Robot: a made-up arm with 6 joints.
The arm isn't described. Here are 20 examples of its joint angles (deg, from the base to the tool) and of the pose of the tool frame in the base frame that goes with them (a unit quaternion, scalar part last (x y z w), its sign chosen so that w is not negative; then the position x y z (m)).
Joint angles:
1: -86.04 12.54 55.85 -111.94 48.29 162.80
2: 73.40 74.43 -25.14 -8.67 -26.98 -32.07
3: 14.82 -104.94 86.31 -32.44 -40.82 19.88
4: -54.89 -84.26 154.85 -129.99 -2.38 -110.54
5: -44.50 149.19 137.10 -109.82 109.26 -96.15
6: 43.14 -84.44 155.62 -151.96 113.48 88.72
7: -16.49 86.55 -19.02 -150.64 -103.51 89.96
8: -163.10 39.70 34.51 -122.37 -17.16 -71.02
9: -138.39 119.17 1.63 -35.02 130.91 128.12
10: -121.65 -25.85 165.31 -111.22 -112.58 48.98
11: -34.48 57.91 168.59 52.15 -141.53 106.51
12: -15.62 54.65 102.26 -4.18 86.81 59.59
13: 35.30 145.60 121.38 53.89 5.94 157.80
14: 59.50 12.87 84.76 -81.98 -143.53 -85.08
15: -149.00 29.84 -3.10 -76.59 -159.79 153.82
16: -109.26 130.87 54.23 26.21 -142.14 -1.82
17: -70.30 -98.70 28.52 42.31 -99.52 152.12
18: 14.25 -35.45 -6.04 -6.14 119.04 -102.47
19: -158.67 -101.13 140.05 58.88 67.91 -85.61
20: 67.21 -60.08 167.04 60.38 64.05 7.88
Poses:
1: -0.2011 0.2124 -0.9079 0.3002 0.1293 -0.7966 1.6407
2: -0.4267 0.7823 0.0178 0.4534 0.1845 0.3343 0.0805
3: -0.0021 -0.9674 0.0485 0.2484 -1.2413 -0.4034 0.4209
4: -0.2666 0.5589 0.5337 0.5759 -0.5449 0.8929 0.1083
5: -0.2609 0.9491 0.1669 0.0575 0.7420 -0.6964 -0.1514
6: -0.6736 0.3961 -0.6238 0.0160 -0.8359 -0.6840 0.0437
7: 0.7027 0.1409 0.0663 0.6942 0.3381 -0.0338 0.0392
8: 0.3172 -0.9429 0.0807 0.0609 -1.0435 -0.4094 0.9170
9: 0.1959 -0.9289 0.2682 0.1640 -0.1614 -0.0123 -0.3043
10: -0.8728 0.4607 -0.0012 0.1613 0.5215 0.7796 1.1299
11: -0.4452 0.5850 -0.2550 0.6282 0.1092 -0.1505 1.5789
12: -0.2227 -0.7363 -0.5778 0.2729 0.9651 -0.3878 1.5400
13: 0.8401 0.4328 -0.0361 0.3250 0.9109 0.4850 -0.0990
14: -0.2210 0.7646 0.4440 0.4115 0.2394 0.3881 1.8709
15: -0.3468 -0.2186 -0.0790 0.9087 -0.7397 -0.3968 0.6382
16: -0.6041 -0.6999 -0.2595 0.2788 -0.2808 -0.6149 -0.4458
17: -0.5609 0.7031 -0.4352 0.0400 -0.4505 0.9322 1.0475
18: 0.3110 -0.6166 0.7116 0.1289 0.3250 -0.0631 1.4386
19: 0.7302 -0.3574 -0.5335 0.2334 0.7756 0.3375 -0.1686
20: -0.2996 0.3435 0.8309 0.3191 -0.3519 -0.9670 0.3354
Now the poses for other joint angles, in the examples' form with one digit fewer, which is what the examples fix.
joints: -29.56 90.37 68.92 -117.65 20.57 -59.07
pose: 0.910 -0.322 -0.259 0.035 1.098 -0.594 0.267
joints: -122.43 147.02 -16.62 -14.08 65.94 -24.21
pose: 0.668 0.340 -0.658 0.068 0.141 0.350 -0.020
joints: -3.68 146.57 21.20 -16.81 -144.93 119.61
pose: -0.657 -0.301 -0.675 0.149 -0.104 -0.142 -0.418
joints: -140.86 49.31 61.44 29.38 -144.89 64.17
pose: 0.706 0.592 -0.156 0.355 -0.918 -0.693 1.226
